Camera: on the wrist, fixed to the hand. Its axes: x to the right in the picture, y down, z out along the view.
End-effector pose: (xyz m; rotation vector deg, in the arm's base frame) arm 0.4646 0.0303 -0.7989 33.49 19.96 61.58
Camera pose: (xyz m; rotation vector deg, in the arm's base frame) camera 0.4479 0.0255 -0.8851 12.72 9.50 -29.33
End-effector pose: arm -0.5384 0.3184 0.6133 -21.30 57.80 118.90
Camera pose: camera -0.5042 0.2691 0.5490 -27.83 1.63 42.59
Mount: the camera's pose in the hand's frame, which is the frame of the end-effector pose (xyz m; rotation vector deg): -0.0127 -0.0416 -0.0764 -11.72 -27.44 -88.29
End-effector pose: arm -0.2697 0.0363 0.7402 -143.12 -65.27 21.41
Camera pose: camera -0.2762 0.0350 0.8279 -55.68 -163.81 20.37
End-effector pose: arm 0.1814 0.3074 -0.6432 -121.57 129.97 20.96
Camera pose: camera 0.2348 0.3040 -0.5734 -152.47 3.11 46.49
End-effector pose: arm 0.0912 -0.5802 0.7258 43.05 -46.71 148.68
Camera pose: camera 0.0902 -0.5033 0.6832 71.11 -16.87 55.19
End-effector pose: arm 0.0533 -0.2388 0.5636 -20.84 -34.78 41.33
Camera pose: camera 0.1148 -0.2849 0.5209 9.28 -67.14 -44.17
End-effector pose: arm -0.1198 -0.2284 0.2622 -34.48 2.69 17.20
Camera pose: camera -0.1165 -0.3074 0.2238 -34.53 -50.85 -61.00
